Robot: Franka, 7 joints.
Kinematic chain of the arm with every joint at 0, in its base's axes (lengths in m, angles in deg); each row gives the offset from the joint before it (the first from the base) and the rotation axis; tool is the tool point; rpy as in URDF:
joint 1: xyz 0 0 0.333 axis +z
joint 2: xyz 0 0 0 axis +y
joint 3: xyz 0 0 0.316 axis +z
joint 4: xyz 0.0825 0 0 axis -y
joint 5: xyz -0.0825 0 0.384 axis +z
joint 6: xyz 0 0 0 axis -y
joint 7: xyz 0.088 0 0 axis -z
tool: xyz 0 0 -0.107 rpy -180 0 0
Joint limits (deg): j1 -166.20..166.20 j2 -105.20..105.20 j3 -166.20..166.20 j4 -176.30..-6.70 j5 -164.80..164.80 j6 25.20..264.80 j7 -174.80..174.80
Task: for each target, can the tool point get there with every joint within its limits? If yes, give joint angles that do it. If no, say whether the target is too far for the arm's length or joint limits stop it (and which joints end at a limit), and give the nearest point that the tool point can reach.
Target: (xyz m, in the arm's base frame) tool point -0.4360 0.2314 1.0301
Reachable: yes | joints -4.05 -47.23 49.05 -34.36 43.18 155.21 88.71
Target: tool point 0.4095 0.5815 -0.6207
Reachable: no: too far | nearest point 0.3086 0.4383 -0.2968 | short by 0.368 m
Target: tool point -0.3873 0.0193 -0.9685
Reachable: no: too far | nearest point -0.3279 0.0425 -0.3577 | short by 0.614 m
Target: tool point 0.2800 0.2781 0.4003
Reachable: yes | joints -43.68 57.20 80.84 -132.86 55.48 58.55 44.35
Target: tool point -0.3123 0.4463 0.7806
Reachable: yes | joints 75.55 3.10 43.09 -71.37 43.57 86.71 116.38
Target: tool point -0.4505 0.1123 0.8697
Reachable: yes | joints 89.51 53.87 137.14 -95.37 57.10 183.74 -32.46
